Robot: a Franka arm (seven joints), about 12 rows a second.
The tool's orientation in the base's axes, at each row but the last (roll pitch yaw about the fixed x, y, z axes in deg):
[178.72 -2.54 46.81]
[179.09 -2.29 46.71]
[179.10 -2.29 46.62]
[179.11 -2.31 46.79]
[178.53 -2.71 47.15]
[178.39 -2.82 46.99]
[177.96 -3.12 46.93]
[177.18 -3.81 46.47]
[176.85 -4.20 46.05]
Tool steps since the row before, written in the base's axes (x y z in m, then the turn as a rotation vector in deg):
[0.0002 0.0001 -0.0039 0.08 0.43 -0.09]
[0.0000 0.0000 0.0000 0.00 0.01 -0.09]
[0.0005 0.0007 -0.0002 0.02 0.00 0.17]
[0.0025 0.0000 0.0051 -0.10 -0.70 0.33]
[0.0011 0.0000 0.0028 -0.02 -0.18 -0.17]
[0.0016 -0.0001 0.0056 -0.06 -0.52 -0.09]
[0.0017 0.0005 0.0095 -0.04 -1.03 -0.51]
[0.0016 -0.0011 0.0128 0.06 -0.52 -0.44]
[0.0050 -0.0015 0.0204 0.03 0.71 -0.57]
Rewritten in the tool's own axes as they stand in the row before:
[0.0000 0.0000 0.0039 0.36 -0.24 0.10]
[0.0000 0.0000 0.0000 0.00 -0.01 0.09]
[0.0008 -0.0001 0.0002 0.02 0.02 -0.17]
[0.0019 0.0019 -0.0050 -0.56 0.41 -0.35]
[0.0009 0.0009 -0.0027 -0.15 0.10 0.17]
[0.0013 0.0014 -0.0055 -0.43 0.31 0.08]
[0.0020 0.0012 -0.0094 -0.81 0.66 0.49]
[0.0012 0.0025 -0.0126 -0.36 0.38 0.44]
[0.0039 0.0057 -0.0199 0.49 -0.50 0.58]

